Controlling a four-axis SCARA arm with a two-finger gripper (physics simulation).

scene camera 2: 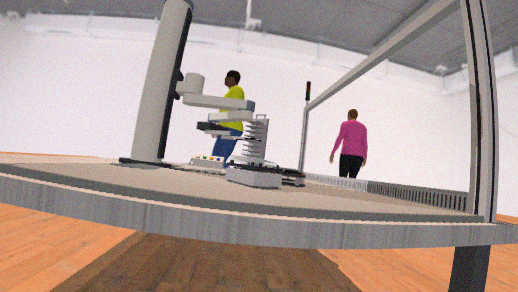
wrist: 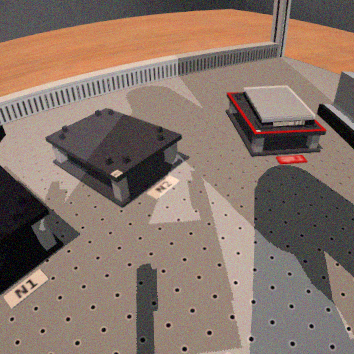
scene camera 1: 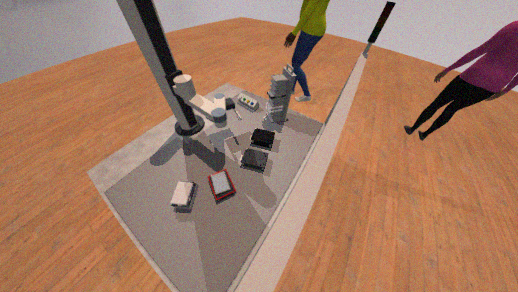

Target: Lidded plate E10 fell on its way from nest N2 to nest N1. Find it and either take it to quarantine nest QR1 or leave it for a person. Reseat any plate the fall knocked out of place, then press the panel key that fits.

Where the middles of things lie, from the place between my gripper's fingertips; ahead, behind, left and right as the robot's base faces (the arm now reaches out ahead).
Right now the white-lidded device [scene camera 2: 254, 176] is 60 mm ahead of my hand, 490 mm to the right of it and 160 mm below it.
